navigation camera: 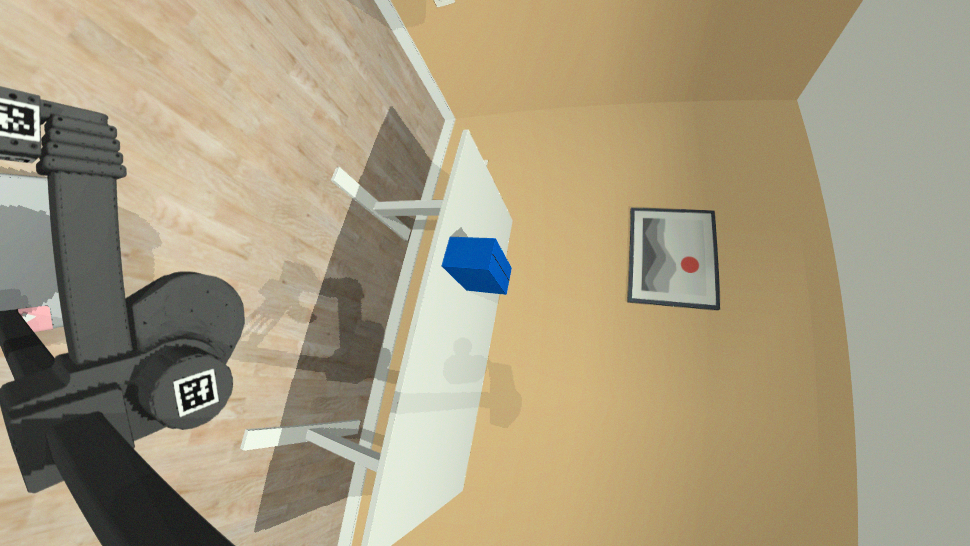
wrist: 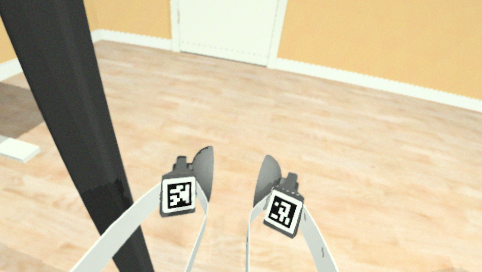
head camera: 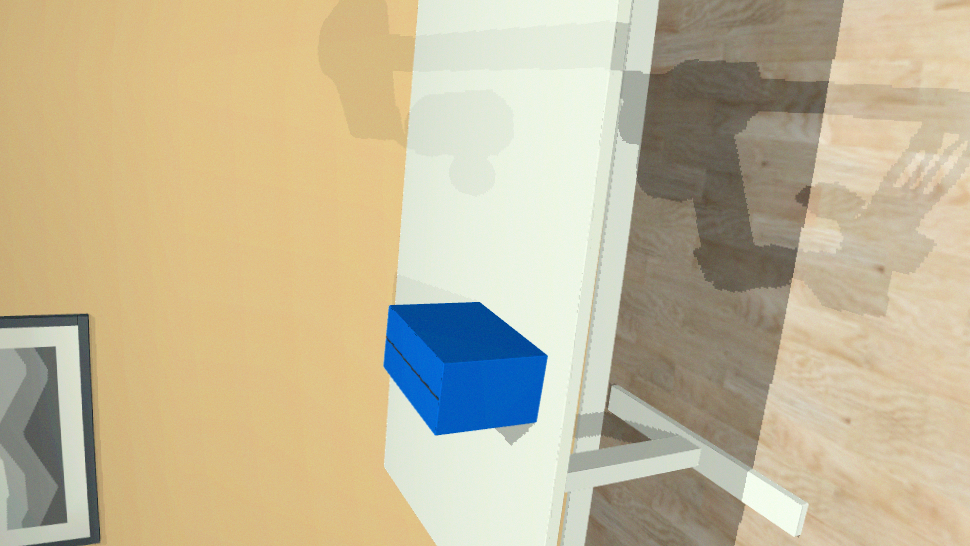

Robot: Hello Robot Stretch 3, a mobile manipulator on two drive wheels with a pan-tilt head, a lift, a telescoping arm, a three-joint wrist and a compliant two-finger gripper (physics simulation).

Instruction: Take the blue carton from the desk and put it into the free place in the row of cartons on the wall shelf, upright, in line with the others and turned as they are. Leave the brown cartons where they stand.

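Frame: origin at the robot's base, x ahead, y left, z up, level; centimetres.
Seen in the pictures: gripper, fingertip midpoint: (wrist: 237, 169).
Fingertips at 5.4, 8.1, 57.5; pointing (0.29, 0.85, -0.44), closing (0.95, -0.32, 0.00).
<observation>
A point is followed by its place in that frame, as x, y, z.
The blue carton (head camera: 468, 366) @(-97.1, 5.0, 85.9) (navigation camera: 475, 265) @(-97.3, 4.6, 84.9) stands on the white desk (head camera: 502, 237) @(-107.3, 27.4, 72.0) (navigation camera: 434, 339) @(-92.6, 31.4, 72.0), near one end of it. A thin dark line runs across one of its faces, and it is turned at an angle to the desk's edges. My gripper (wrist: 237, 169) @(5.4, 8.1, 57.5) is open in the wrist view, with bare floor showing between its fingertips. It is away from the carton, which does not show in the wrist view. The wall shelf and the brown cartons do not show in these views.
A framed picture (head camera: 40, 434) @(-177.4, 0.7, 151.0) (navigation camera: 673, 257) @(-177.2, 1.0, 162.8) hangs on the wall behind the desk. Desk legs (head camera: 746, 478) (navigation camera: 339, 440) @(-91.2, 90.1, 21.0) reach out over the floor. My dark wrist and arm parts (navigation camera: 88, 271) @(-10.0, -1.1, 80.2) show at the left. A dark post (wrist: 65, 100) and a white door (wrist: 225, 30) @(37.9, 190.9, 23.7) show in the wrist view.
</observation>
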